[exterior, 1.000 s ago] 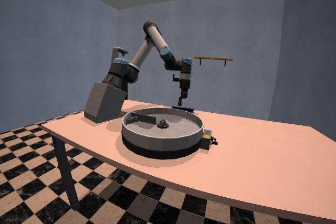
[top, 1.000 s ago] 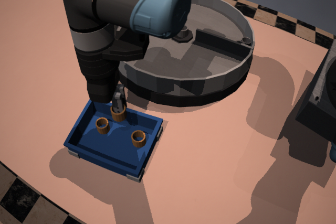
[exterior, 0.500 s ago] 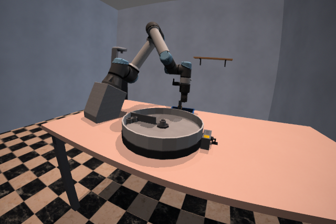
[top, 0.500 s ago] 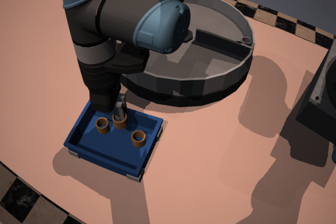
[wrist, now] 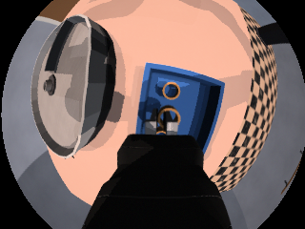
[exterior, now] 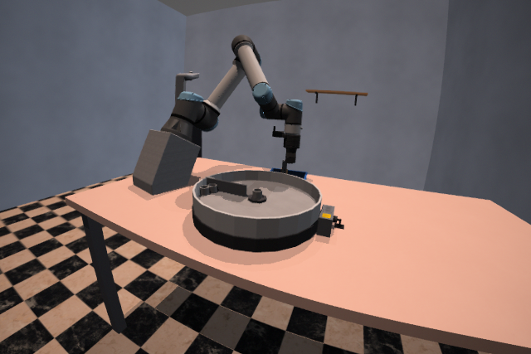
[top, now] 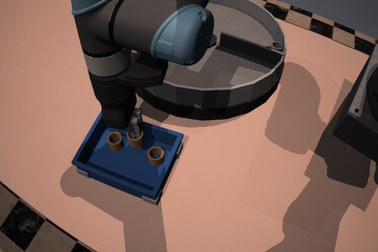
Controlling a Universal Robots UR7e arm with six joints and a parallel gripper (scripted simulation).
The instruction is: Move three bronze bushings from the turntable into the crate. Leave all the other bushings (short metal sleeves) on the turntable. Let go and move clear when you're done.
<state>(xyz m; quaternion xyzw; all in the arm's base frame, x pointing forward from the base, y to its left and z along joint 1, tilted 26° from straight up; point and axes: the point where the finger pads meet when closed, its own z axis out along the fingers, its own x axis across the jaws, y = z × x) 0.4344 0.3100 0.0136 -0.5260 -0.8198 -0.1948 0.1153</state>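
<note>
Right now the blue crate is 50 mm below my hand and 40 mm to the left of it. Also, from my hand: grey turntable: 320 mm to the right, 60 mm ahead, 20 mm below.
</note>
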